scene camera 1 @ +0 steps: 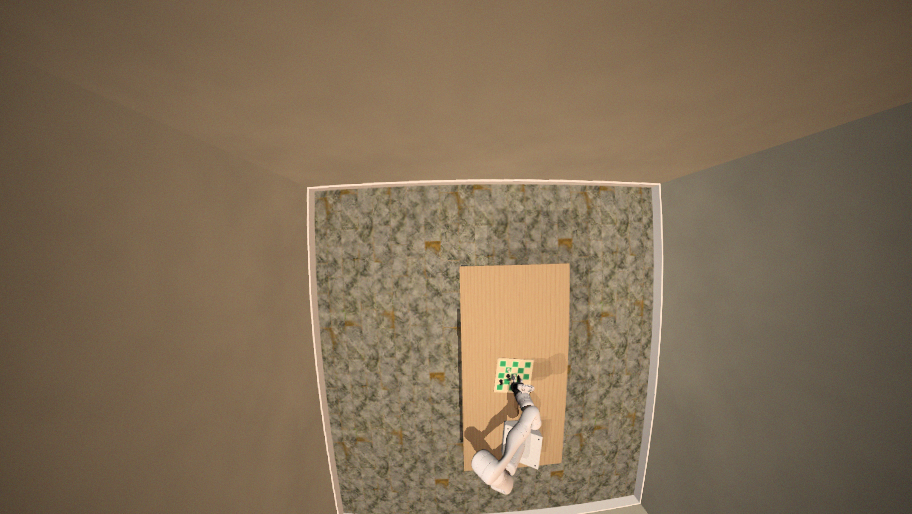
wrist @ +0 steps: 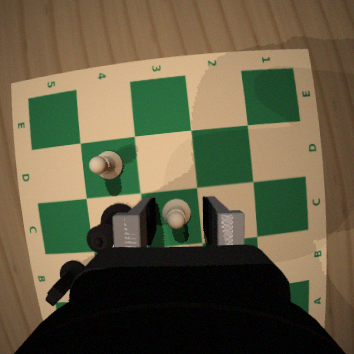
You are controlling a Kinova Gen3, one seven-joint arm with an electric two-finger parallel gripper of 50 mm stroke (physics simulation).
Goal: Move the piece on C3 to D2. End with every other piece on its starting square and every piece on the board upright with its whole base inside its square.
Scene:
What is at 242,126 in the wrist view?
A chessboard.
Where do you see a black piece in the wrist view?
100,236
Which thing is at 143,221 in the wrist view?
My gripper.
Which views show the chessboard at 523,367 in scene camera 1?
Scene camera 1 and the wrist view: all of them.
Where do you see a black piece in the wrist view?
67,272

